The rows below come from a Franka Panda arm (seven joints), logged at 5 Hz.
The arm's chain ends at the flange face. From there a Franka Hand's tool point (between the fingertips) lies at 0.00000 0.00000 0.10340 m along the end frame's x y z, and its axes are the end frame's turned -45 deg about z.
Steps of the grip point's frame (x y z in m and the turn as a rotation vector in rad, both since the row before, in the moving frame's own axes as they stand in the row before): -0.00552, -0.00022, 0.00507, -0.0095, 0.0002, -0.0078; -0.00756, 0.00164, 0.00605, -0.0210, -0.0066, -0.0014; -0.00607, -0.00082, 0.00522, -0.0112, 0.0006, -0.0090; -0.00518, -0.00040, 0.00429, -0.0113, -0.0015, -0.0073; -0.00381, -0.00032, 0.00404, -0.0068, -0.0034, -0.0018
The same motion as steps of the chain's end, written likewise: -0.00477, 0.00307, 0.00507, -0.0066, 0.0069, -0.0078; -0.00524, 0.00449, 0.00608, -0.0195, 0.0102, -0.0014; -0.00574, 0.00294, 0.00523, -0.0075, 0.0083, -0.0090; -0.00467, 0.00245, 0.00430, -0.0091, 0.0069, -0.0073; -0.00317, 0.00172, 0.00404, -0.0072, 0.0024, -0.0018
